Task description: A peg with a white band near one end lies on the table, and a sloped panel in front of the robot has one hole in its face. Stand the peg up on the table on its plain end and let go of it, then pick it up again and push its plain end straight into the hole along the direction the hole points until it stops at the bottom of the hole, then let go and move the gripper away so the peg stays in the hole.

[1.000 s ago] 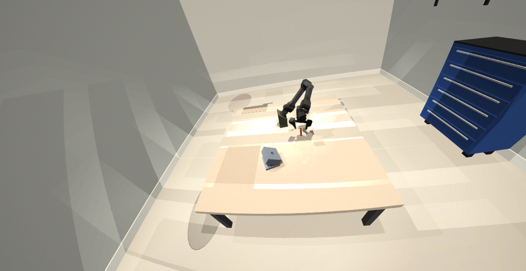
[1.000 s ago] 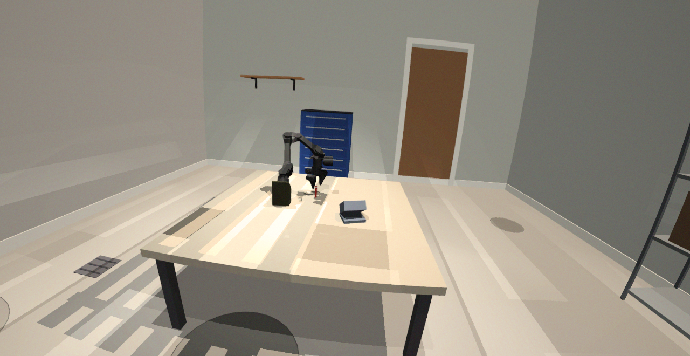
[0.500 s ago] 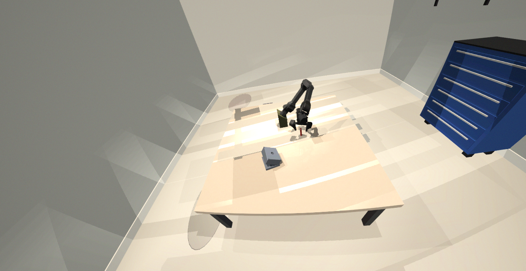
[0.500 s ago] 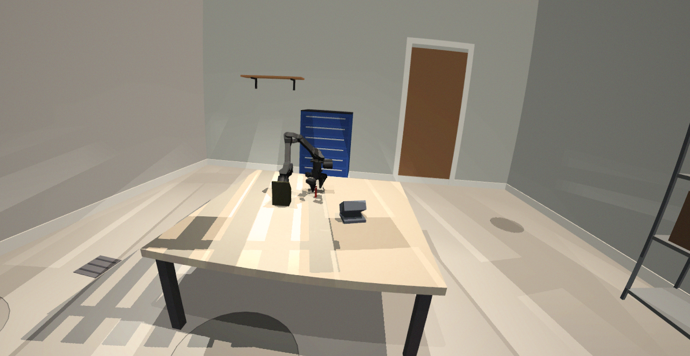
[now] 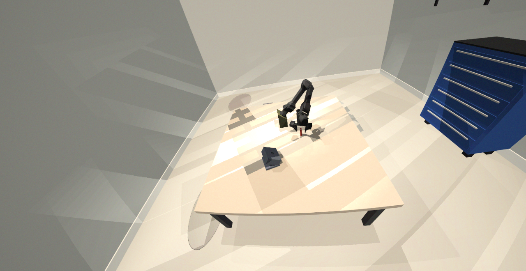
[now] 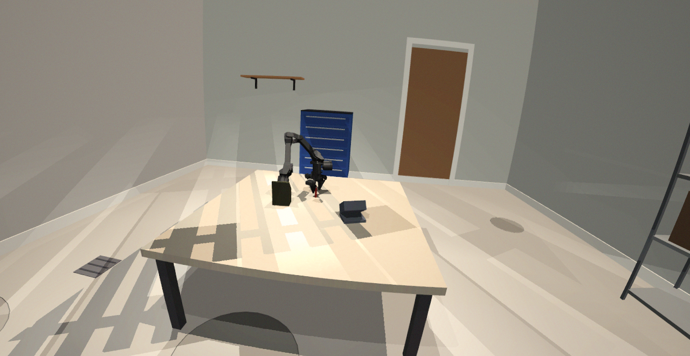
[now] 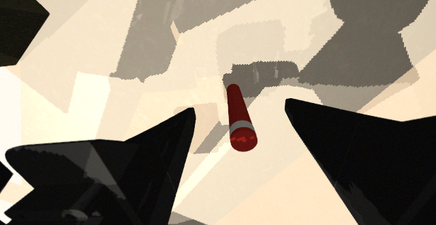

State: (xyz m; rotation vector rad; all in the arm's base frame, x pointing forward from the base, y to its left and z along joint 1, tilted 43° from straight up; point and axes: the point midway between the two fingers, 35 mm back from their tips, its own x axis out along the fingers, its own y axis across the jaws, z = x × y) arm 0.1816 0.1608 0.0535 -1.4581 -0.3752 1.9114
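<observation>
Right now my gripper tip is 20 mm below the red peg. Also, from my gripper tip: grey sloped panel: 270 mm ahead, 250 mm to the right, 30 mm above.
</observation>
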